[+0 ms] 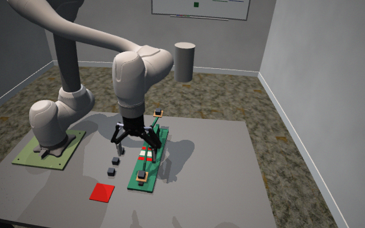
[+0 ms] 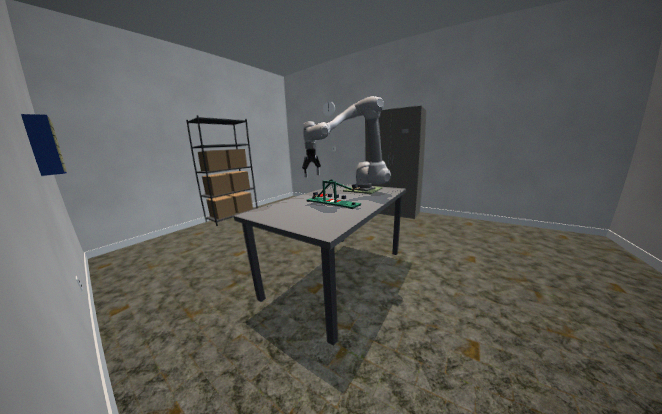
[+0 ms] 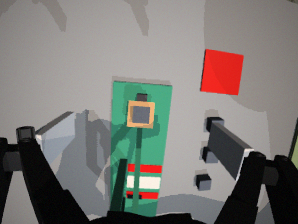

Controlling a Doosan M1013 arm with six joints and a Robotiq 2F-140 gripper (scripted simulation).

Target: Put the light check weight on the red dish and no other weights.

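Right now my hand is 41 cm to the right of the dark weight, 6 cm above it and 2 cm past it. From my hand the other things lie so: green rocker balance: 21 cm to the left, 12 cm below, 1 cm behind; then red dish: 21 cm below, 17 cm behind, 8 cm to the right.
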